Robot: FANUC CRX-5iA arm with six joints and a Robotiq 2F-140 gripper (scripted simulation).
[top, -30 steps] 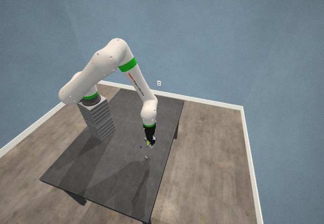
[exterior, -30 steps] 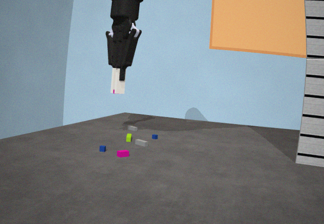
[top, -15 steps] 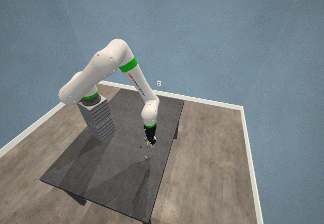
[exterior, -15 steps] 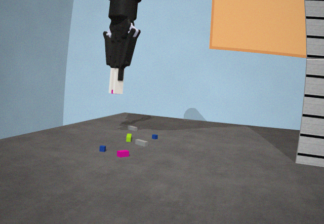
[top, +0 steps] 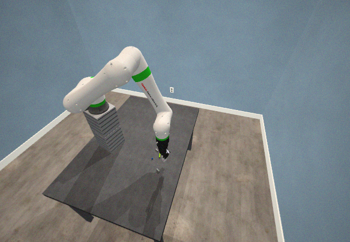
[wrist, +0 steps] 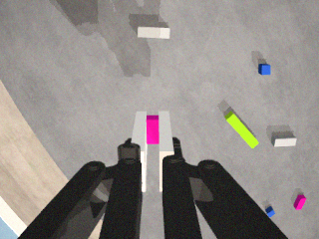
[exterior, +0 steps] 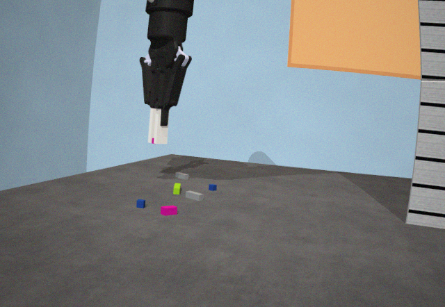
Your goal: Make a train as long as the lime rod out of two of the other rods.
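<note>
My hand is 10 cm above the lime rod, 9 cm to the right of it and 6 cm past it.
</note>
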